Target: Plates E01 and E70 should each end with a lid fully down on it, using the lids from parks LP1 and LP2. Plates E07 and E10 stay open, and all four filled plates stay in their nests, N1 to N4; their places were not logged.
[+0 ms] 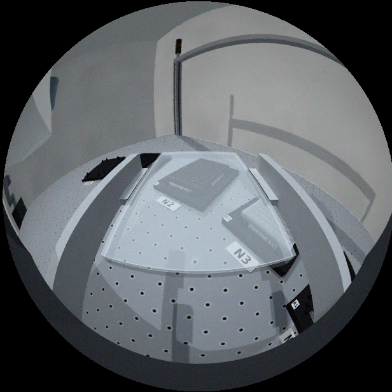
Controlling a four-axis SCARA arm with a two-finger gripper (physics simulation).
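Observation:
My gripper (198, 160) is shut on a clear lid (160, 237), held by its two side edges and raised above the table. Through the lid, a plate (202, 175) shows in the nest with label N2 (168, 203). Nearer and to the right, a plate with faint rows of wells (267, 220) sits in nest N3 (286, 266), with its label (242, 255) in front. The plates' side markings are too faint to read, and whether the N2 plate has a lid cannot be told. The label LP2 does not show.
A black holder (103, 169) with small posts stands at the back left, its label unreadable. Part of another black nest (301, 310) marked A1 shows at the lower right, partly behind the right finger. A post with a signal light (178, 95) stands behind the perforated table (192, 320).

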